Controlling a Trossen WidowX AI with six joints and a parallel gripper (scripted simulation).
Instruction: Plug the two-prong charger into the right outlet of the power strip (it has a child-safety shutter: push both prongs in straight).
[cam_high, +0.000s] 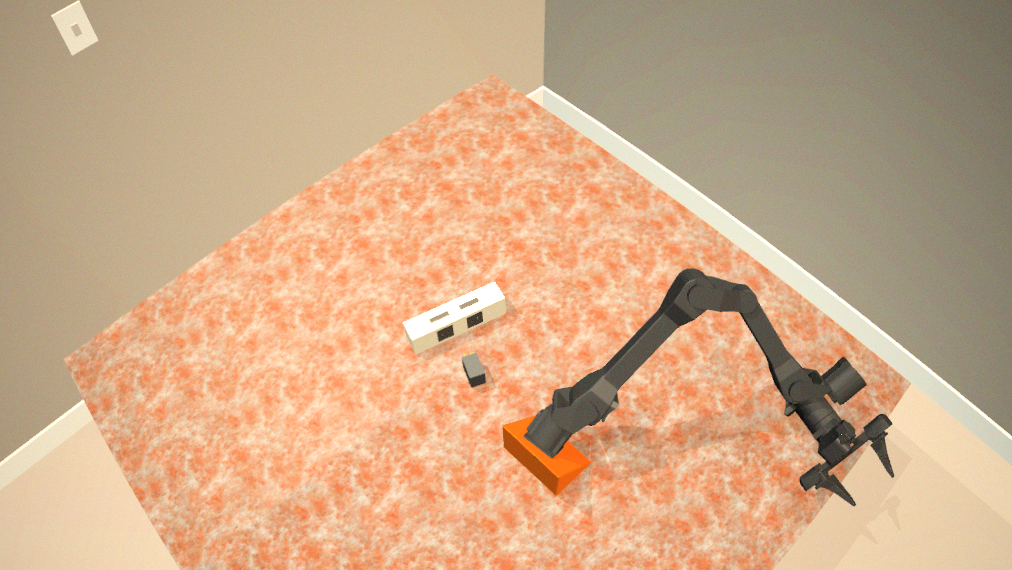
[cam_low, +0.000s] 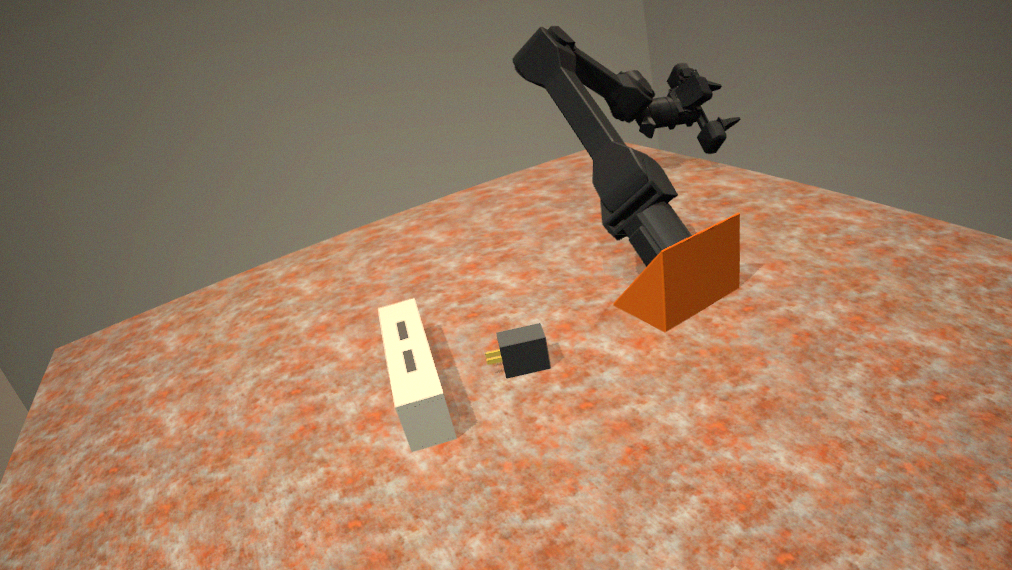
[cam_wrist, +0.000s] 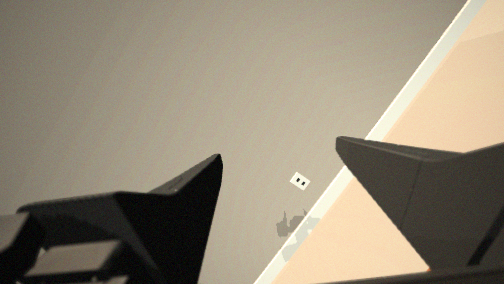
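The two-prong charger is 750 mm ahead of my gripper tip, 180 mm to the left of it and 100 mm below it.
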